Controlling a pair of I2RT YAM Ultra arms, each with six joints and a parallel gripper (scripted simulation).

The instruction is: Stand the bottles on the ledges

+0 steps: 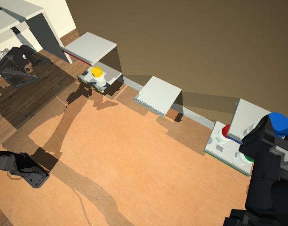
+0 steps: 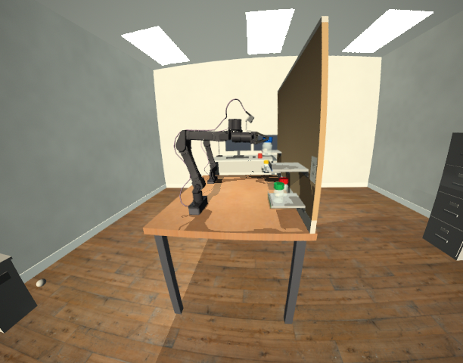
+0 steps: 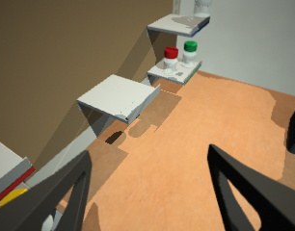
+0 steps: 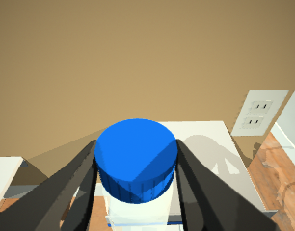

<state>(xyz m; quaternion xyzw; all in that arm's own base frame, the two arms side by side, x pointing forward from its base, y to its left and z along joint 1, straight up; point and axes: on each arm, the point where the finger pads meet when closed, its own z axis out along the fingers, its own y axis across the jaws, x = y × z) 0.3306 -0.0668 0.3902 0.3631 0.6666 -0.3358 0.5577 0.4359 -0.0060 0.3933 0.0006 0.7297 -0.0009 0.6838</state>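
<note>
The blue-capped bottle lies 50 mm below my right hand. Also, from my right hand: green-capped bottle (290 mm below, 110 mm to the right, 50 mm ahead); red-capped bottle (290 mm below, 100 mm ahead, 10 mm to the right); brown wall (310 mm to the left, 230 mm ahead, 10 mm above).
</note>
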